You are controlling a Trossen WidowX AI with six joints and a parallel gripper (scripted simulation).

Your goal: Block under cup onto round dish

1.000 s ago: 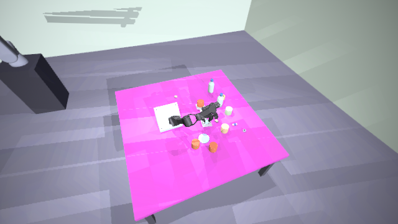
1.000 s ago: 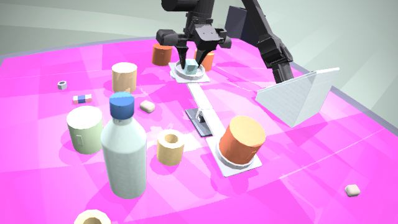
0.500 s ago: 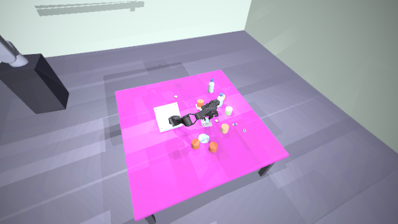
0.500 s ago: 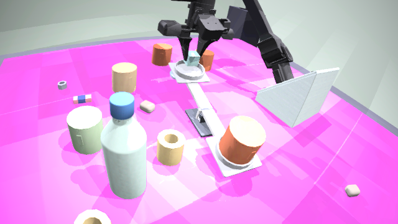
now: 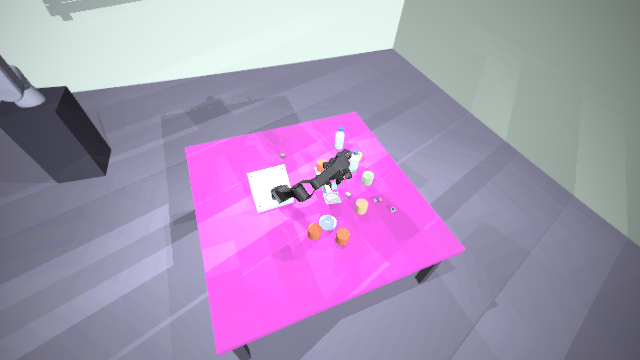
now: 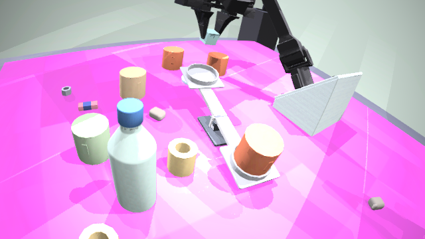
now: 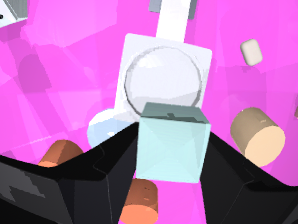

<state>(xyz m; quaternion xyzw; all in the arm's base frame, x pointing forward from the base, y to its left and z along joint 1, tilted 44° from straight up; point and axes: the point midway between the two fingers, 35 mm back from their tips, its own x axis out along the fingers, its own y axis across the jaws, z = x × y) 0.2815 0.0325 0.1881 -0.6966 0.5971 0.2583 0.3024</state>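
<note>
Right now my gripper tip is 6 cm past the round dish, 11 cm to the left of it and 17 cm above it. Round my gripper tip: light blue block (1 cm above); then balance (2 cm ahead, 12 cm to the left, 13 cm below); then tan cup (15 cm ahead, 6 cm to the right, 13 cm below).
</note>
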